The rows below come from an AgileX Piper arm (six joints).
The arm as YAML. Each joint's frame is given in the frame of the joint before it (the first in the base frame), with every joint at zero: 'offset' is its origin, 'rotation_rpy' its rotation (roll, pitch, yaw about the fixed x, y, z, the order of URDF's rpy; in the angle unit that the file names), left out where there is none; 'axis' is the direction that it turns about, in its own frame. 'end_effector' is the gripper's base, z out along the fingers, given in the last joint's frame.
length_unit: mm
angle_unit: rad
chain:
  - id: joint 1
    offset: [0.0, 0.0, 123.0]
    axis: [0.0, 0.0, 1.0]
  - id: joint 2
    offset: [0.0, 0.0, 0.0]
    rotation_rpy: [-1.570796, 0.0, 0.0]
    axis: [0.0, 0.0, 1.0]
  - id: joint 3
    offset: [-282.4, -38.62, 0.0]
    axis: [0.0, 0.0, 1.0]
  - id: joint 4
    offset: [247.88, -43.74, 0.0]
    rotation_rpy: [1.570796, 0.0, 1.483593]
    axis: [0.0, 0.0, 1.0]
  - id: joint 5
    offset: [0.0, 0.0, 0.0]
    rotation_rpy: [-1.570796, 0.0, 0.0]
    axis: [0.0, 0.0, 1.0]
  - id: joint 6
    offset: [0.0, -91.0, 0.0]
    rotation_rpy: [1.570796, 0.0, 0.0]
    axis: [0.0, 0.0, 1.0]
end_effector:
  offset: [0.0, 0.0, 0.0]
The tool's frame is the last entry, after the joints.
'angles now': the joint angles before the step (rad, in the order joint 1, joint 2, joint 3, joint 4, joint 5, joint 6). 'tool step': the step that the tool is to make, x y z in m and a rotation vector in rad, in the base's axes. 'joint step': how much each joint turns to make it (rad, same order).
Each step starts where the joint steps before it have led.
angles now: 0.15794 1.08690 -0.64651 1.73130 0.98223 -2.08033
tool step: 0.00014 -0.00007 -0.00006 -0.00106 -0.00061 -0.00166
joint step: 0.00001 0.00000 -0.00001 0.00000 -0.00187 -0.00088
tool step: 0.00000 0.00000 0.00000 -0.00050 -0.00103 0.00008
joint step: 0.00000 0.00000 0.00000 -0.00001 0.00000 -0.00114
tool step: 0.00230 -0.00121 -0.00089 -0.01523 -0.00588 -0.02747
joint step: -0.00001 0.00000 -0.00045 0.00000 -0.03041 -0.00964
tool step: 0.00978 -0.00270 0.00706 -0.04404 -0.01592 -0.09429
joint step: 0.01065 0.00038 -0.04032 -0.02049 -0.11764 0.01785
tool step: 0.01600 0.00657 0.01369 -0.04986 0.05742 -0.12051
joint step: 0.07625 0.02689 -0.09910 -0.11983 -0.21068 0.18347
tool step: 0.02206 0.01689 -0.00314 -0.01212 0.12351 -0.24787
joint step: 0.16697 0.07208 -0.07093 -0.21898 -0.38975 0.37391
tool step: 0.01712 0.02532 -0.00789 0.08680 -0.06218 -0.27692
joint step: 0.19514 0.10659 -0.01603 -0.36764 -0.49490 0.53286
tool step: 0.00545 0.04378 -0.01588 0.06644 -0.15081 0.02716
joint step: 0.13214 0.14237 -0.00165 -0.34050 -0.29001 0.36900
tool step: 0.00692 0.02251 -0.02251 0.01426 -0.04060 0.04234
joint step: 0.03287 0.10857 0.00002 -0.13702 -0.12308 0.14299
